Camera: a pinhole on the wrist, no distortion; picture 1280 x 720 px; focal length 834.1 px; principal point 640.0 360.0 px. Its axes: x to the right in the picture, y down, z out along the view. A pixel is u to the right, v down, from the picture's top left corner.
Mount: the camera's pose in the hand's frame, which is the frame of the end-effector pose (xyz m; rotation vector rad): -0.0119 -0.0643 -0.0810 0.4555 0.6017 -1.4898
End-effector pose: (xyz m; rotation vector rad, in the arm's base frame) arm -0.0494 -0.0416 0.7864 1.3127 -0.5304 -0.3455
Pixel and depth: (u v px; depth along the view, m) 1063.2 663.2 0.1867
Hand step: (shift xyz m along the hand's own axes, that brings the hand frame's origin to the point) 0.0710 -0.2518 -0.0010
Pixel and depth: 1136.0 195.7 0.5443
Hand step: -0.0747 -0.6613 0.1473
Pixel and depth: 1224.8 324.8 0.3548
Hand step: 0.0012 -0.4805 0.0397
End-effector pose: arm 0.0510 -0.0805 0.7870 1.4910 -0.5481 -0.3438
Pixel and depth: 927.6 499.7 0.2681
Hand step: 0.0556 -0.3019 0.0654
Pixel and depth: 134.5 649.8 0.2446
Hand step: 0.0976 -0.0978 0.1945
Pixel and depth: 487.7 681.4 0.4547
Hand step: 0.2054 -0.2760 0.3093
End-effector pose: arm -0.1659 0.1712 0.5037 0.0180 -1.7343 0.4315
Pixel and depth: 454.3 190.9 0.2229
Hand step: -0.0357 -0.1668 0.1266
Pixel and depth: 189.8 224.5 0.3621
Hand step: -0.0341 -0.1407 0.3270
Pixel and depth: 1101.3 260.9 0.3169
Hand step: -0.0236 -0.4005 0.0582
